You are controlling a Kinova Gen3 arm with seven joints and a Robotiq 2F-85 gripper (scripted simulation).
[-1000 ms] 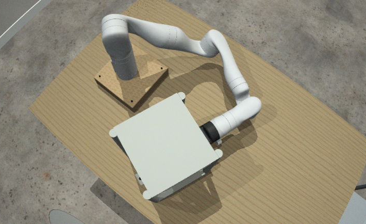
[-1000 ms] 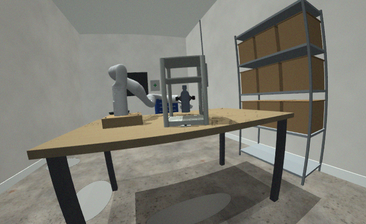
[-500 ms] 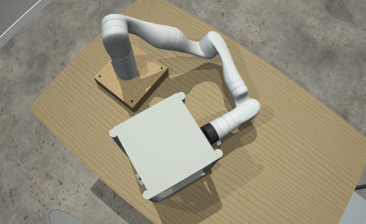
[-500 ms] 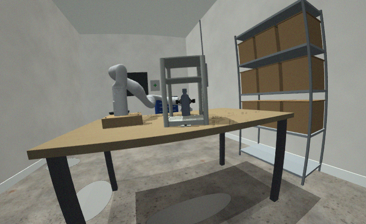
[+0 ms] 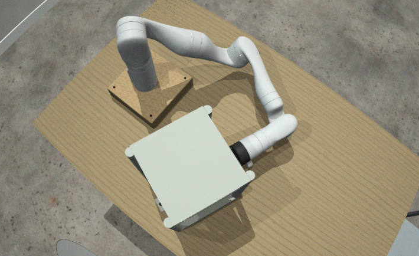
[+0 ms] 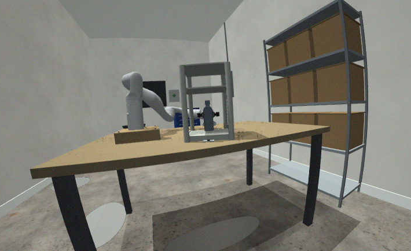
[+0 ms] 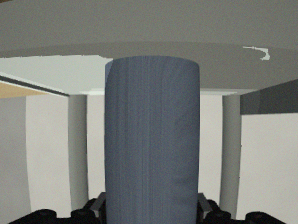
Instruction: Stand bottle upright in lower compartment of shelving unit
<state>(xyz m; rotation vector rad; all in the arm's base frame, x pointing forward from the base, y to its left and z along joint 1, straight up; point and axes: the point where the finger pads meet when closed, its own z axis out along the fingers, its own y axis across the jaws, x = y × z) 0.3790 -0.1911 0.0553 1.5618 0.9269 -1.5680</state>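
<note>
My gripper is now 20 mm below the blue-grey bottle. The rest, counted from my hand: grey shelving unit 60 mm above, 50 mm to the right, 30 mm behind.
</note>
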